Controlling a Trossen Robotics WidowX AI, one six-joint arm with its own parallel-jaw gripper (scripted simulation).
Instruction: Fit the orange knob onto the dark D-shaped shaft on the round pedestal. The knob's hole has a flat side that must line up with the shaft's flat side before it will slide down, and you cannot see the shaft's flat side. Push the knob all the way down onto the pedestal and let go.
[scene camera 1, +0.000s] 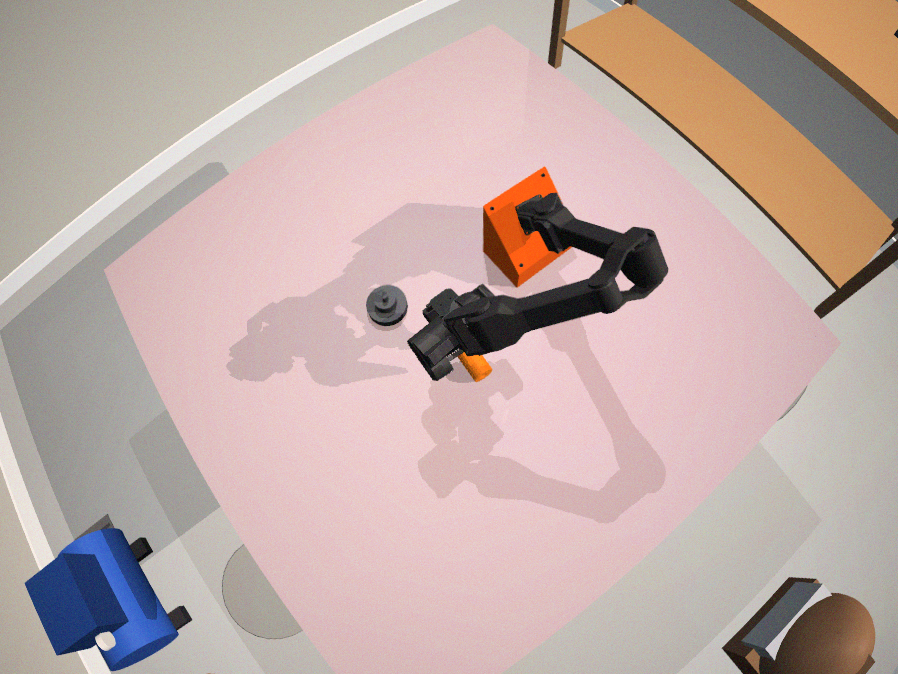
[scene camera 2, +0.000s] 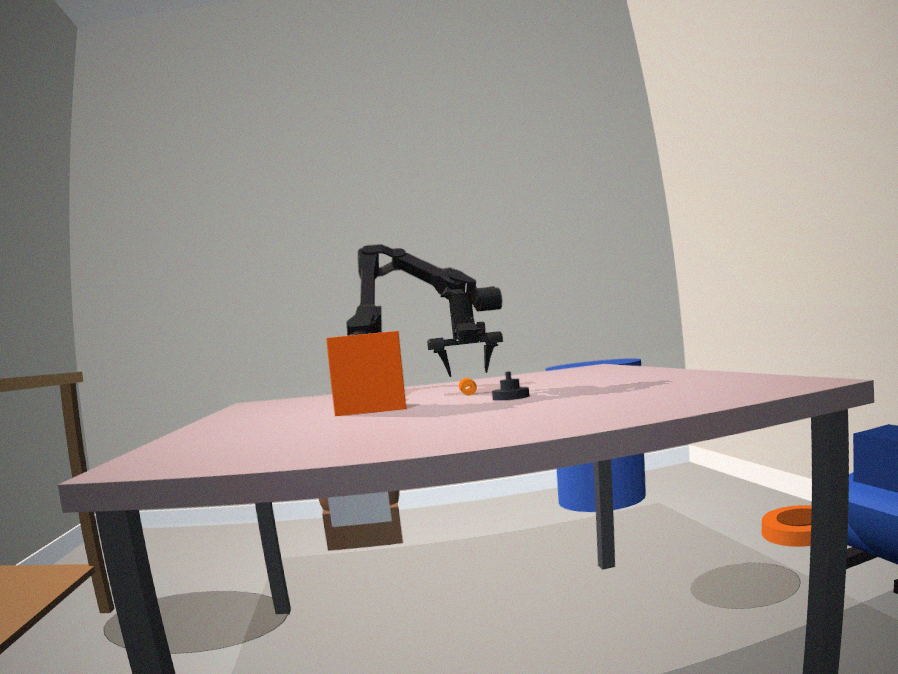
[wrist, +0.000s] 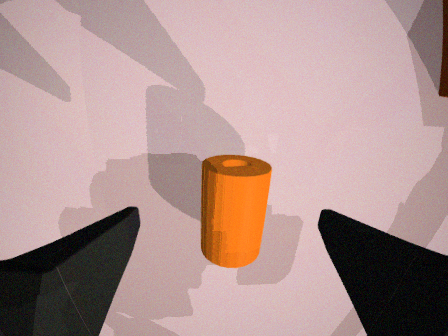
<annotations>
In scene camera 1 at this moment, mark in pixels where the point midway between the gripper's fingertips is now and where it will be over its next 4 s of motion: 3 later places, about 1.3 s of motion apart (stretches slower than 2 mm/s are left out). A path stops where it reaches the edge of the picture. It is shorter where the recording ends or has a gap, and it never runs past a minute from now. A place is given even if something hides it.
My gripper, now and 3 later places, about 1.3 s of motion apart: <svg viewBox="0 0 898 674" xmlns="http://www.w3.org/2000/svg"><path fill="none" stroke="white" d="M469 353L471 359L475 362L482 368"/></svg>
</annotations>
